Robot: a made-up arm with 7 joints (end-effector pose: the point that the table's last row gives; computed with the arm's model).
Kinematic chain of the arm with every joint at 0, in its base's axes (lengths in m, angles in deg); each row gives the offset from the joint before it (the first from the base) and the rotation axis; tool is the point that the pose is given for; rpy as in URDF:
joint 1: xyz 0 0 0.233 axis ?
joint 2: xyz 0 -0.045 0.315 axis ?
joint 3: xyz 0 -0.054 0.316 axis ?
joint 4: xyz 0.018 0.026 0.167 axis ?
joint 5: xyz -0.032 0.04 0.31 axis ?
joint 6: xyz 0 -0.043 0.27 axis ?
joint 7: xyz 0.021 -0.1 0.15 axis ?
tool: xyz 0 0 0 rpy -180 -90 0
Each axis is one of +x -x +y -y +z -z.
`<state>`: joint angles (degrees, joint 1 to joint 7).
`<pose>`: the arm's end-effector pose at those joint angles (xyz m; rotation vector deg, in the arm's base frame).
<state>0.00 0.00 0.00 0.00 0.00 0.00 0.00</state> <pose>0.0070 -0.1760 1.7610 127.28 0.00 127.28</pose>
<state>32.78 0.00 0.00 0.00 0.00 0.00 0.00</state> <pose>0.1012 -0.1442 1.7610 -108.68 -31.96 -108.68</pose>
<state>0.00 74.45 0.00 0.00 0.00 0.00 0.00</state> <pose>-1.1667 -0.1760 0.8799 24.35 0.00 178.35</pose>
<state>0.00 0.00 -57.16 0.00 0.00 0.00 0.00</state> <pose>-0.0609 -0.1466 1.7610 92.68 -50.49 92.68</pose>
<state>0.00 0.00 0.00 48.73 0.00 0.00 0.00</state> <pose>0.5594 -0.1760 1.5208 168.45 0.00 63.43</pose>
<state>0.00 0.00 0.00 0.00 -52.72 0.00 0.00</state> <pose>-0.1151 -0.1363 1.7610 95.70 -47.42 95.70</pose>
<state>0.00 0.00 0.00 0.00 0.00 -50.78 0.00</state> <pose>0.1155 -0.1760 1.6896 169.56 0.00 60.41</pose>
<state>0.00 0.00 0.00 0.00 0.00 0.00 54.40</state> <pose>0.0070 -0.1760 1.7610 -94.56 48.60 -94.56</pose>
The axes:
joint 1: +z
joint 2: -y
joint 3: +z
joint 4: +y
joint 5: +z
joint 6: -y
joint 7: +x

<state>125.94 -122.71 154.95 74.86 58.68 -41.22 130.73</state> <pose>-0.5699 0.5791 0.8443 -54.02 69.90 -60.28</pose>
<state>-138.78 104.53 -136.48 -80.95 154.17 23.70 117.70</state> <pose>0.7629 0.3404 0.9824 -6.21 -40.38 110.76</pose>
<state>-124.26 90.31 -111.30 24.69 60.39 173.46 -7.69</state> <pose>0.2006 0.8861 0.4118 -105.19 98.62 -54.63</pose>
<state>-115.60 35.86 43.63 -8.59 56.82 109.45 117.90</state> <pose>0.0275 0.6073 1.4115 -33.36 -33.61 -64.09</pose>
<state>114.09 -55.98 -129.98 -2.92 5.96 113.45 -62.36</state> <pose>-0.4354 0.7503 1.0817 -83.81 20.32 101.08</pose>
